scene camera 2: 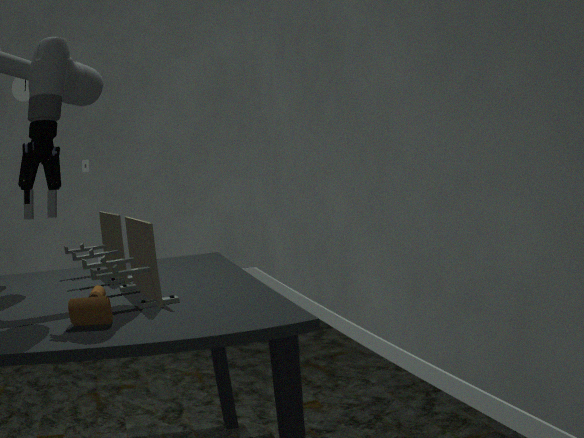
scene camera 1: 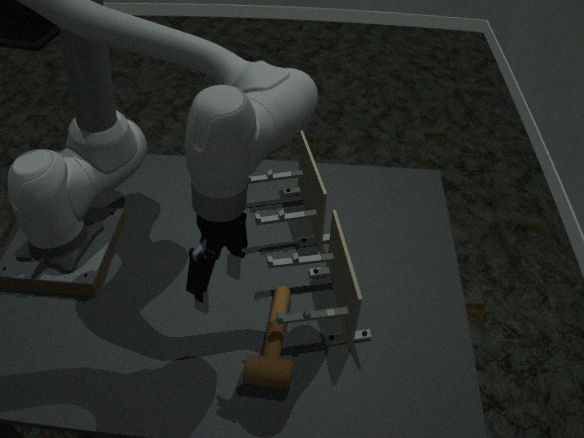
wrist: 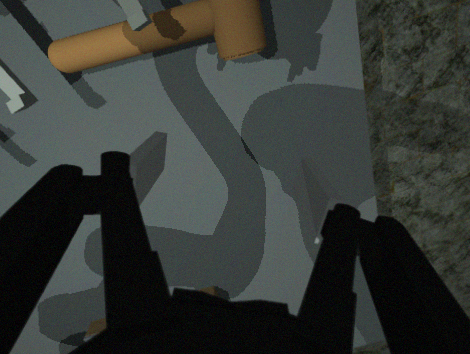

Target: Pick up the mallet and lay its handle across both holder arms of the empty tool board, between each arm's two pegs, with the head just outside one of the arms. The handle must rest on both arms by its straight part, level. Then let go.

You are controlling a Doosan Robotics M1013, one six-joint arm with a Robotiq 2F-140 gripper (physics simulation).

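Pixels of known places: gripper, between the fingertips: (scene camera 2: 41, 218) (scene camera 1: 217, 292) (wrist: 232, 163); arm's base, origin of its link: (scene camera 1: 60, 242).
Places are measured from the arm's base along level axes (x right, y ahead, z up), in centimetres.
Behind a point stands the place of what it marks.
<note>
The orange-brown mallet lies on the table, its head (scene camera 1: 268, 372) @[x 21.2, y 64.5, z 1.3 cm] (scene camera 2: 91, 311) @[x 22.6, y 65.1, z -0.6 cm] (wrist: 240, 30) @[x 19.9, y 61.7, z 1.8 cm] toward the near edge. Its handle (scene camera 1: 268, 345) @[x 14.2, y 62.4, z 0.1 cm] (wrist: 95, 47) @[x 2.4, y 61.7, z -0.2 cm] points toward the boards' arms and passes beneath the outer end of the near board's nearest arm (scene camera 1: 327, 313) @[x 5.3, y 73.6, z 4.7 cm] (wrist: 131, 10) @[x 8.8, y 64.6, z 4.7 cm]. The near board (scene camera 1: 345, 280) @[x -1.2, y 76.0, z 9.6 cm] (scene camera 2: 144, 260) @[x -0.4, y 76.3, z 5.7 cm] stands upright; its other arm (scene camera 1: 314, 258) @[x -9.5, y 67.1, z 4.7 cm] is farther back. The far board (scene camera 1: 314, 195) @[x -27.5, y 62.7, z 8.3 cm] (scene camera 2: 112, 237) @[x -29.4, y 61.8, z 8.5 cm] also has two pegged arms. No tool rests on either pair. My gripper (scene camera 1: 218, 287) @[x 16.8, y 53.1, z 20.2 cm] (scene camera 2: 40, 212) @[x 16.8, y 53.1, z 20.2 cm] (wrist: 232, 163) @[x 16.8, y 53.1, z 20.2 cm] is open and empty, high above the table and apart from the mallet.
The robot's base plate (scene camera 1: 95, 290) @[x 10.0, y 15.6, z -2.6 cm] is at the left of the table (scene camera 1: 410, 350) @[x 4.2, y 94.1, z -4.6 cm] (scene camera 2: 225, 300) @[x 4.9, y 96.1, z -4.5 cm]. Board feet (scene camera 1: 370, 335) @[x 3.3, y 84.2, z -3.3 cm] (scene camera 2: 172, 299) @[x 4.3, y 82.9, z -3.6 cm] stick out at the bottom of the near board. The table's edge and the floor (wrist: 420, 125) show at the right of the wrist view.
</note>
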